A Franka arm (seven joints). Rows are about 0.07 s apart.
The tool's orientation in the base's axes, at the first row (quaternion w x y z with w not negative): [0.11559, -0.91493, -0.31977, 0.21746]
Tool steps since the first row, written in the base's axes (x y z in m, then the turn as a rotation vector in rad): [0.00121, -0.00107, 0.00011, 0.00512, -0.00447, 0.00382]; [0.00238, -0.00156, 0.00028, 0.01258, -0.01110, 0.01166]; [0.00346, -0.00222, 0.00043, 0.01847, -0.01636, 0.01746]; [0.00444, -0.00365, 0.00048, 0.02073, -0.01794, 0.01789]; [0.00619, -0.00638, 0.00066, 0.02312, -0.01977, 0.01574]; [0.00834, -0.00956, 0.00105, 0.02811, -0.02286, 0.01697]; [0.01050, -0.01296, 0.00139, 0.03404, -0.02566, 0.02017]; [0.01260, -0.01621, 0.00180, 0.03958, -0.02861, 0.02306]
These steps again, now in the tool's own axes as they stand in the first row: [0.00013, 0.00143, -0.00075, -0.00049, 0.00484, -0.00610]; [0.00059, 0.00237, -0.00148, -0.00201, 0.01117, -0.01699]; [0.00088, 0.00341, -0.00217, -0.00311, 0.01633, -0.02524]; [0.00064, 0.00501, -0.00278, -0.00267, 0.01861, -0.02680]; [0.00007, 0.00798, -0.00396, -0.00146, 0.02205, -0.02617]; [-0.00057, 0.01144, -0.00555, -0.00032, 0.02666, -0.02983]; [-0.00133, 0.01509, -0.00711, 0.00102, 0.03086, -0.03564]; [-0.00205, 0.01857, -0.00870, 0.00209, 0.03508, -0.04101]
